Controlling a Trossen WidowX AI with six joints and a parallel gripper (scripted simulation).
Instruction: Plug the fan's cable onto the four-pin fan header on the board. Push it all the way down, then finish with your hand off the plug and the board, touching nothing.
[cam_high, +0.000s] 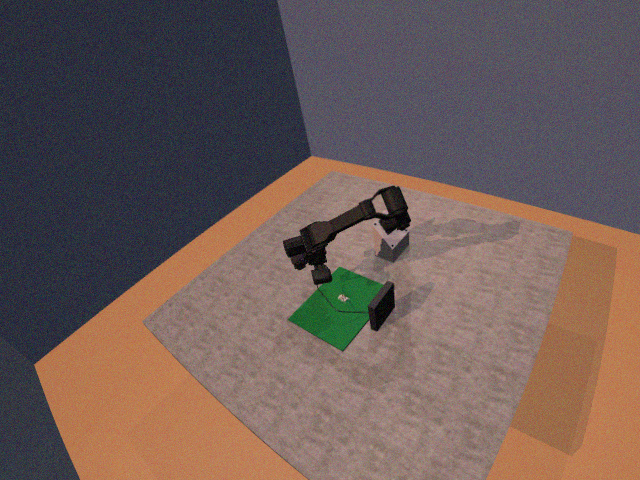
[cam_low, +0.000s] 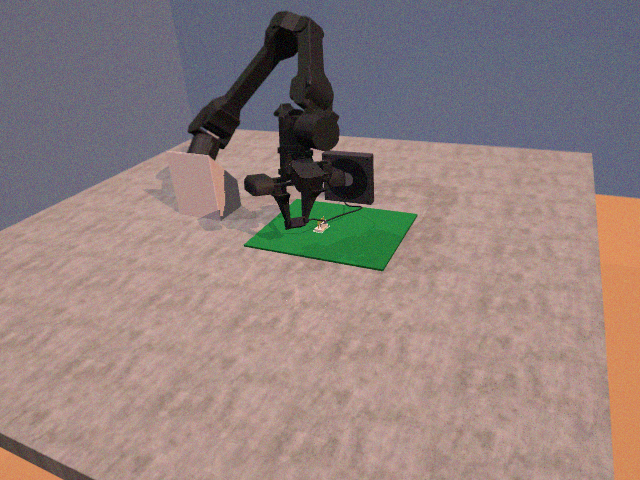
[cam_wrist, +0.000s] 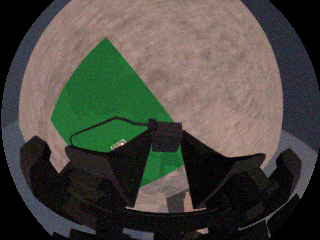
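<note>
Now: gripper tip 11 cm to the right of the green board, 8 cm above it and 2 cm short of it. Round my gripper tip: black fan: 26 cm to the left, 3 cm behind, 1 cm below; then black plug: 1 cm behind.
</note>
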